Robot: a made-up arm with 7 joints. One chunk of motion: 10 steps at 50 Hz.
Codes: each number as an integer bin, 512 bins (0 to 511) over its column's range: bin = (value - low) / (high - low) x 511, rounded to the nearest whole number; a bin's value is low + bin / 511 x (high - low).
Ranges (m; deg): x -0.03..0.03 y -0.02..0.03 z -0.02..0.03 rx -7..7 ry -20..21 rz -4..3
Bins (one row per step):
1: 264 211 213 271 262 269
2: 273 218 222 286 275 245
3: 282 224 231 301 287 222
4: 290 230 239 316 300 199
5: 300 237 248 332 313 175
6: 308 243 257 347 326 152
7: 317 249 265 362 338 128
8: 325 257 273 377 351 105
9: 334 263 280 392 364 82
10: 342 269 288 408 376 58
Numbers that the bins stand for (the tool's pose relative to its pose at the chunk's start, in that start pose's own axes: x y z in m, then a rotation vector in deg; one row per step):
1: 0.0010 0.0006 0.0008 0.42 1.02 -0.32
2: 0.0021 0.0013 0.0017 0.84 2.06 -0.64
3: 0.0031 0.0019 0.0026 1.25 3.03 -0.96
4: 0.0041 0.0025 0.0034 1.66 4.07 -1.27
5: 0.0052 0.0032 0.0043 2.10 5.11 -1.60
6: 0.0062 0.0038 0.0051 2.51 6.16 -1.92
7: 0.0072 0.0044 0.0059 2.92 7.12 -2.25
8: 0.0082 0.0051 0.0067 3.33 8.16 -2.56
9: 0.0092 0.0057 0.0074 3.74 9.21 -2.88
10: 0.0102 0.0063 0.0082 4.18 10.17 -3.21

